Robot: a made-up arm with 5 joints.
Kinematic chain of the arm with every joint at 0, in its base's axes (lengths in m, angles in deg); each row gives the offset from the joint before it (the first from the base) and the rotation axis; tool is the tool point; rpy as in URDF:
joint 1: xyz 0 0 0.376 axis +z
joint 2: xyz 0 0 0 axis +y
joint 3: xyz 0.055 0 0.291 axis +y
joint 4: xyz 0.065 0 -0.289 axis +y
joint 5: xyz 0.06 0 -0.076 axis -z
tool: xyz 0 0 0 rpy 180 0 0
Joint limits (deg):
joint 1: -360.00..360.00
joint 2: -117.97..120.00
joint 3: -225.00..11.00
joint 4: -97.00..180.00
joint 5: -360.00..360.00
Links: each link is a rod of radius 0.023 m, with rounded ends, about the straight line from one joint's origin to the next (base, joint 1, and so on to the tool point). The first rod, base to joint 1, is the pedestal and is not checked.
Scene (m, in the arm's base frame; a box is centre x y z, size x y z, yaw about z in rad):
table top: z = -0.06
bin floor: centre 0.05 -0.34 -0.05 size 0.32 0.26 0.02 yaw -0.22
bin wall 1: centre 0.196 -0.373 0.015 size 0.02 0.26 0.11 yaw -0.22
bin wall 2: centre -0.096 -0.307 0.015 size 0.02 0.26 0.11 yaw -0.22
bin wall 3: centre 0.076 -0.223 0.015 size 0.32 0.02 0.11 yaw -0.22
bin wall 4: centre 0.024 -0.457 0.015 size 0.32 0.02 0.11 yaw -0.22
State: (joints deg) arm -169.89 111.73 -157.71 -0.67 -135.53
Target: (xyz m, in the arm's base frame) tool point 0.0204 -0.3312 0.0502
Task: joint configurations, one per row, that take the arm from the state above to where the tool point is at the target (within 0.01 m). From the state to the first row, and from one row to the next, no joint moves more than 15 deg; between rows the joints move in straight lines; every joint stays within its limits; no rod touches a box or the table.
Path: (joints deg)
1: -159.46 102.99 -143.38 2.47 -135.53
2: -149.04 94.24 -129.06 5.62 -135.53
3: -138.61 85.50 -114.73 8.76 -135.53
4: -128.18 76.75 -100.41 11.91 -135.53
5: -117.76 68.01 -86.08 15.05 -135.53
6: -107.33 59.26 -71.75 18.20 -135.53
7: -96.90 50.52 -57.43 21.34 -135.53
8: -86.48 41.78 -43.10 24.49 -135.53
9: -86.48 54.23 -51.09 22.61 -135.53
10: -86.48 66.69 -59.07 20.74 -135.53

